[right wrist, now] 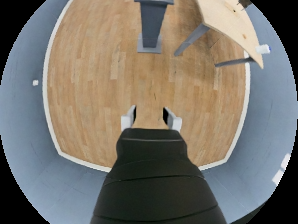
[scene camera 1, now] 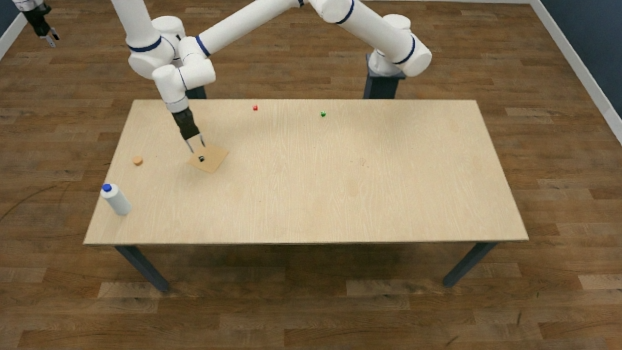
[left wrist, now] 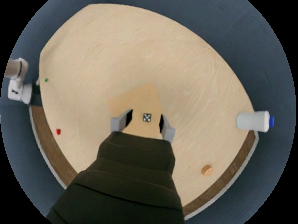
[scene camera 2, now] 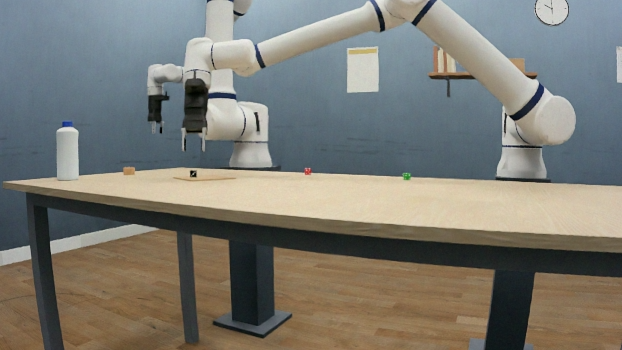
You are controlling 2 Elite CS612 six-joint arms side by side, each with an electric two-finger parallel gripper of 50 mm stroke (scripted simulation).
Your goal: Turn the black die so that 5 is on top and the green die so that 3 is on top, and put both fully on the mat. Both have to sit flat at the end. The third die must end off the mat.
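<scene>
You'd see the left gripper (scene camera 2: pixel 193 150), and there's the left gripper (left wrist: pixel 146 117) again. The right gripper (right wrist: pixel 149 111) is there too. As for the things, there's a tan mat (scene camera 1: pixel 213 155), and you'd also see the tan mat (left wrist: pixel 144 99). Then there's a white bottle (scene camera 2: pixel 67 137).
</scene>
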